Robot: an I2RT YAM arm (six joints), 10 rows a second.
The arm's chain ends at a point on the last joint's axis. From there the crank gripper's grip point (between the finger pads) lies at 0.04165 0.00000 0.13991 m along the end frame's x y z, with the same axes.
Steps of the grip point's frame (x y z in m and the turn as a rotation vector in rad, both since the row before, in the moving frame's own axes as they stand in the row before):
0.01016 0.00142 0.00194 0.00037 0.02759 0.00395
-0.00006 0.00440 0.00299 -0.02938 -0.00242 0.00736
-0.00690 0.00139 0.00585 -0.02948 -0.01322 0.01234
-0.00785 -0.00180 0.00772 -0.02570 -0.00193 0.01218
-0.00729 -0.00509 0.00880 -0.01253 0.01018 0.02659
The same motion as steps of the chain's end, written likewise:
0.00632 0.00130 0.00314 0.00037 0.02759 0.00395
0.00029 -0.00002 0.00295 -0.02938 -0.00242 0.00736
-0.00502 -0.00324 0.00538 -0.02948 -0.01322 0.01234
-0.00755 -0.00590 0.00769 -0.02570 -0.00193 0.01218
-0.00867 -0.00797 0.00925 -0.01253 0.01018 0.02659

